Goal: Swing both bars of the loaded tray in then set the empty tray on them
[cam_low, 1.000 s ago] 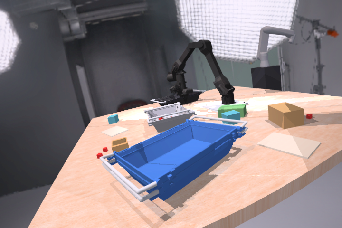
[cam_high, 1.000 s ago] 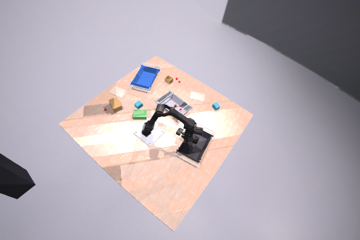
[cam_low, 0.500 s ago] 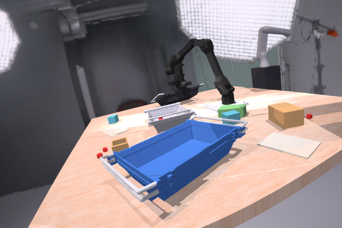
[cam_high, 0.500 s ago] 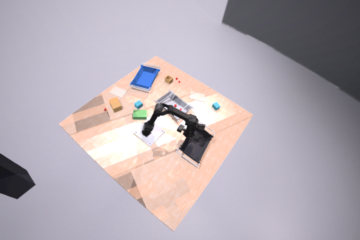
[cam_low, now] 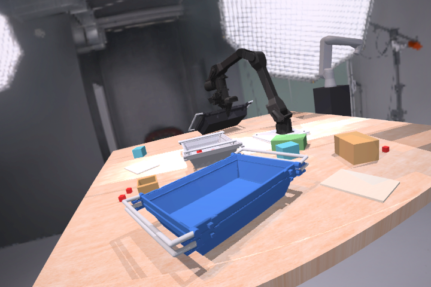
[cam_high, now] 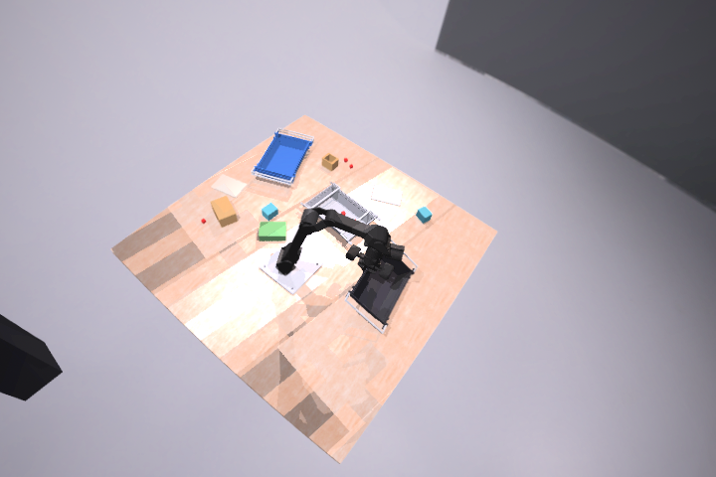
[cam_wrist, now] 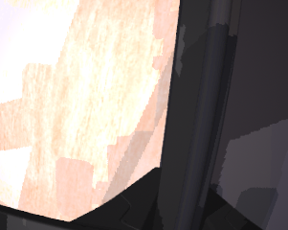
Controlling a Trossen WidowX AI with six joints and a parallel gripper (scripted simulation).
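The black tray is 2 cm ahead of my gripper tip, 8 cm to the right of it and 1 cm below it. Also, from my gripper tip: small box 42 cm ahead, 58 cm to the left, 8 cm below; red block 22 cm ahead, 24 cm to the left, 9 cm below; green block 9 cm behind, 46 cm to the left, 8 cm below.
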